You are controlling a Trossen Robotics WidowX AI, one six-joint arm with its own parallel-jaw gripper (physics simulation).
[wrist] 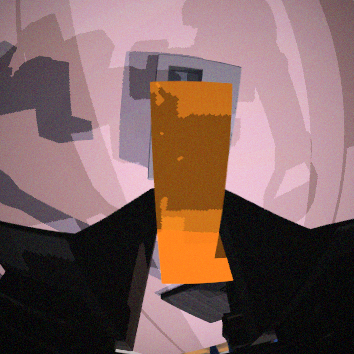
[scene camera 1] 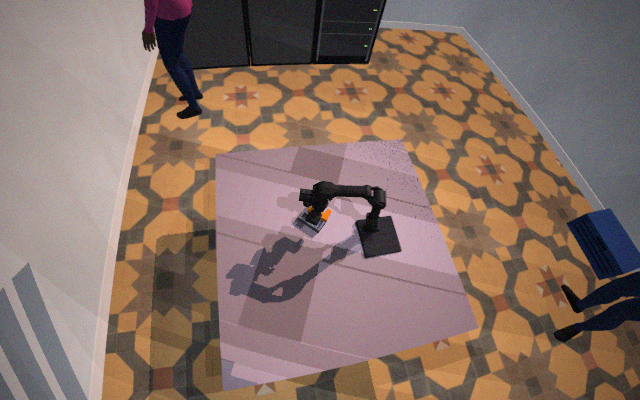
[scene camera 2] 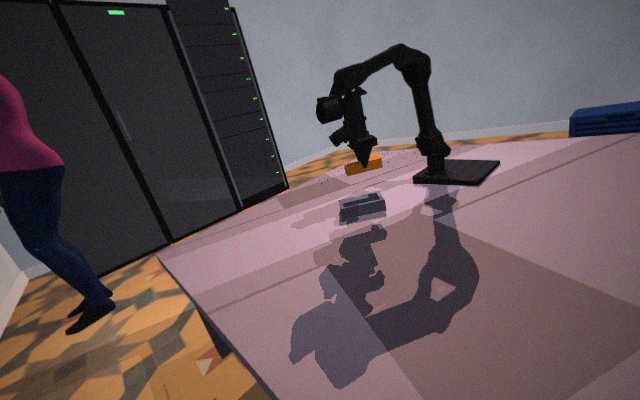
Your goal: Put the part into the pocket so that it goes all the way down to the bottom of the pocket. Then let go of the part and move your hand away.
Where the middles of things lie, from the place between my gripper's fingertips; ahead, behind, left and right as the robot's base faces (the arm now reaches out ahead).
Scene:
I see my gripper 130 mm above the grey pocket block (wrist: pixel 169 67), 30 mm to the left of it and 10 mm short of it. Also, from my hand: orange L-shaped block (wrist: pixel 190 120): 10 mm behind.

